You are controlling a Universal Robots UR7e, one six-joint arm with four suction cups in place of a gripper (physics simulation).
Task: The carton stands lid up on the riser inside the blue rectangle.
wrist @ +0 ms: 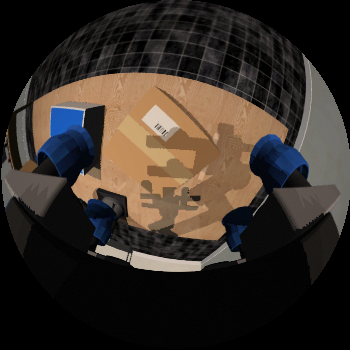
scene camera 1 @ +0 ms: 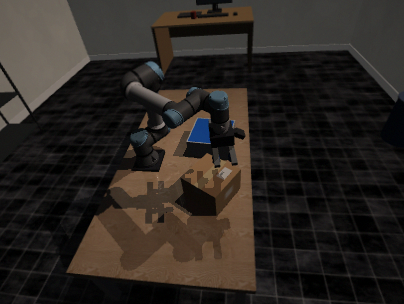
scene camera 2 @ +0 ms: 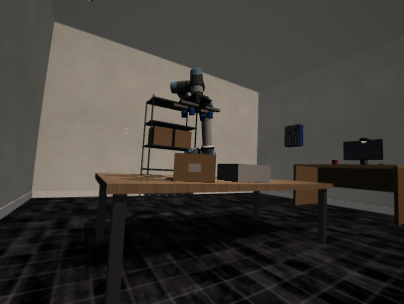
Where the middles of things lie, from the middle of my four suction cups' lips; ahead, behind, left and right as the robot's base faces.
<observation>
The brown carton (scene camera 2: 187, 167) is 6 cm behind my suction cup, 6 cm to the left of it and 31 cm below it. Also, from my suction cup: grey riser (scene camera 2: 231, 172) 2 cm behind, 49 cm to the left, 33 cm below.
</observation>
